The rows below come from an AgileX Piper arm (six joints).
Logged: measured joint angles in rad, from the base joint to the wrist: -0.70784, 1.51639, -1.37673, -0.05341, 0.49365, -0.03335; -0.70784, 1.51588, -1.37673, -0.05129, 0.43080, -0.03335; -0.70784, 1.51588, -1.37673, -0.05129, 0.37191, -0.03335; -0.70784, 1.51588, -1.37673, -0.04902, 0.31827, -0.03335; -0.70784, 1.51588, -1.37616, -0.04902, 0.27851, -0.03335; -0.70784, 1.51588, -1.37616, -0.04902, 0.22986, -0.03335; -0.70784, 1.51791, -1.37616, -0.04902, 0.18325, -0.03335; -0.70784, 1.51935, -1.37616, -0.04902, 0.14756, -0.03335; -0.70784, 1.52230, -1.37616, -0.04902, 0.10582, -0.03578; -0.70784, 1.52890, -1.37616, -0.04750, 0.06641, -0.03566; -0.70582, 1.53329, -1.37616, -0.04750, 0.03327, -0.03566
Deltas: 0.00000, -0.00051, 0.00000, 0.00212, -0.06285, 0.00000; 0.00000, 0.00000, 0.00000, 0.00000, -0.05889, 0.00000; 0.00000, 0.00000, 0.00000, 0.00227, -0.05364, 0.00000; 0.00000, 0.00000, 0.00057, 0.00000, -0.03976, 0.00000; 0.00000, 0.00000, 0.00000, 0.00000, -0.04865, 0.00000; 0.00000, 0.00203, 0.00000, 0.00000, -0.04661, 0.00000; 0.00000, 0.00144, 0.00000, 0.00000, -0.03569, 0.00000; 0.00000, 0.00295, 0.00000, 0.00000, -0.04174, -0.00243; 0.00000, 0.00660, 0.00000, 0.00152, -0.03941, 0.00012; 0.00202, 0.00439, 0.00000, 0.00000, -0.03314, 0.00000
